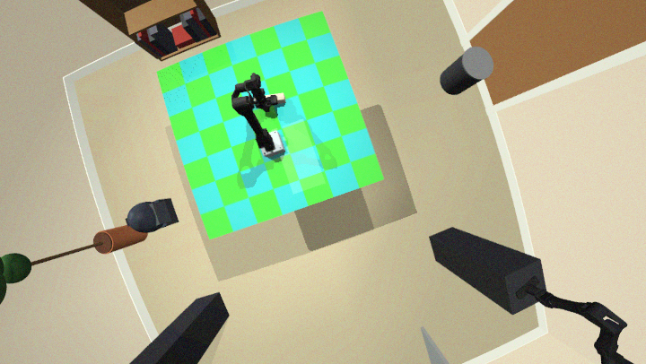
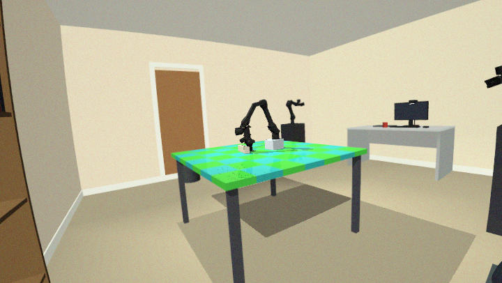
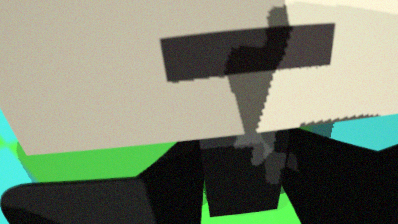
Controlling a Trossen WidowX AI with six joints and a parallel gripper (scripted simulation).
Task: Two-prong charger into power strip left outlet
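Now: gripper tip 2 cm short of the black two-prong charger and 1 cm below it.
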